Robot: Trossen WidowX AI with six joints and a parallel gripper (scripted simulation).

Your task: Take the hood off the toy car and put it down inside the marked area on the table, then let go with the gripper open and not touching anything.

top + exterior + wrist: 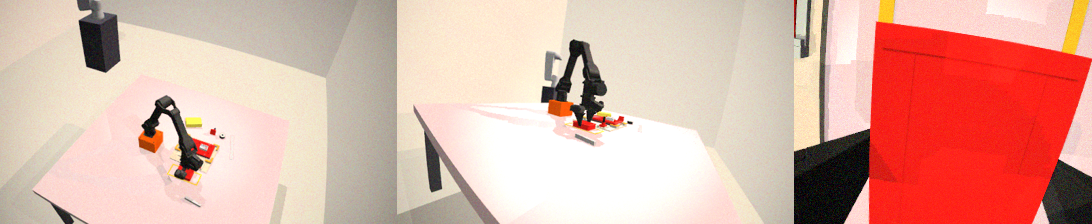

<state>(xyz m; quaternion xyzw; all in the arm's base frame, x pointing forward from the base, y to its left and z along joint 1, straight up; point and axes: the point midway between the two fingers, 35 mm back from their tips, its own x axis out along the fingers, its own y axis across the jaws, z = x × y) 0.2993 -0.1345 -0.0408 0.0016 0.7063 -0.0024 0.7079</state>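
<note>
Now: gripper tip right at the red hood. Also, from my gripper tip: pale strip 20 cm ahead, 33 cm to the left, 1 cm below; then wheel 11 cm ahead, 39 cm to the left; then cream base board 19 cm to the left.
</note>
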